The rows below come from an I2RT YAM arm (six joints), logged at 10 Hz.
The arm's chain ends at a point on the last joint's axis. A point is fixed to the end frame.
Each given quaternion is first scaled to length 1.
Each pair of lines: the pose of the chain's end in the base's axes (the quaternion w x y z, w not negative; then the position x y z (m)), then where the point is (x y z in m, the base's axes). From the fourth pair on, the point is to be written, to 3 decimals.
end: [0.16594, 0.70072, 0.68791, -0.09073, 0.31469, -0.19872, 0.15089]
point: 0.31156 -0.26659 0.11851
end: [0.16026, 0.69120, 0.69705, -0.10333, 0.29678, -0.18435, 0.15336]
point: 0.29409 -0.25263 0.12181
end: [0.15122, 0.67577, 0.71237, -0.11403, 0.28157, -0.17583, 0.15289]
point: 0.28033 -0.24432 0.12170
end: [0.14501, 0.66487, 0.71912, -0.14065, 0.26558, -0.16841, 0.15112]
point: 0.264 -0.238 0.122
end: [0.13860, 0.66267, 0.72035, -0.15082, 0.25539, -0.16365, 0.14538]
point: 0.253 -0.233 0.117
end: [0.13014, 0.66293, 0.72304, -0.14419, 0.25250, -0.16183, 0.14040]
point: 0.250 -0.231 0.110
